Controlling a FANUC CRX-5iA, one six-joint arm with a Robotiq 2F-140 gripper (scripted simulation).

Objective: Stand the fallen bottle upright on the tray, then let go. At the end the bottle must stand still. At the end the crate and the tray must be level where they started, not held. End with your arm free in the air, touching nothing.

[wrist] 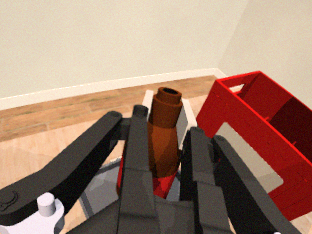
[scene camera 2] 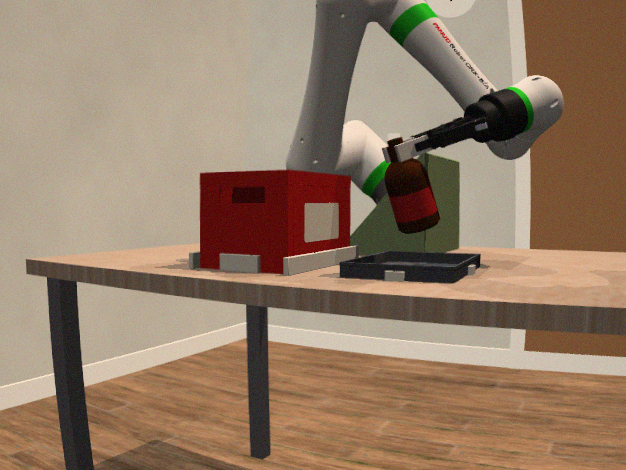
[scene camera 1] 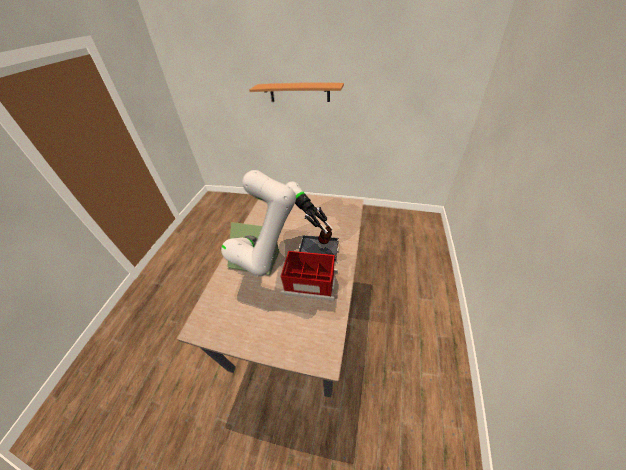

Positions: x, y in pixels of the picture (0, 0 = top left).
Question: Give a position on a grey stop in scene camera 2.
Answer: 228, 262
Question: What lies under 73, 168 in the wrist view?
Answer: My gripper.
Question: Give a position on a dark tray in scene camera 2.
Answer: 373, 266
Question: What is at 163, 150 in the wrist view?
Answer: A brown bottle.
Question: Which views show the red crate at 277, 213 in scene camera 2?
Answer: The wrist view, scene camera 2 and scene camera 1: all of them.
